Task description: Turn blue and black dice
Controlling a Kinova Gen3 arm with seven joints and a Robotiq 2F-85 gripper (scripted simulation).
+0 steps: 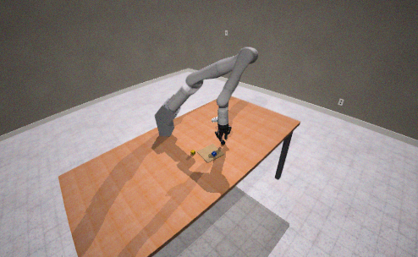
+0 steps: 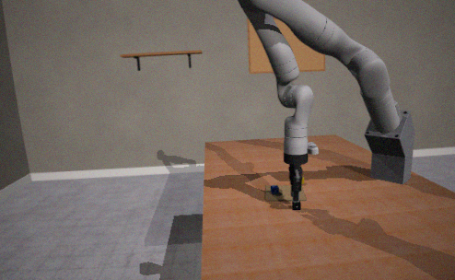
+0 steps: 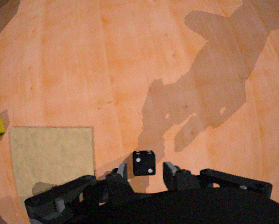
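Right now my hand is 40 mm above the black die. From my hand the other things lie so: blue die 50 mm ahead, 130 mm to the right, 40 mm below; yellow die 60 mm behind, 230 mm to the right, 40 mm below; tan mat 10 mm ahead, 130 mm to the right, 50 mm below.
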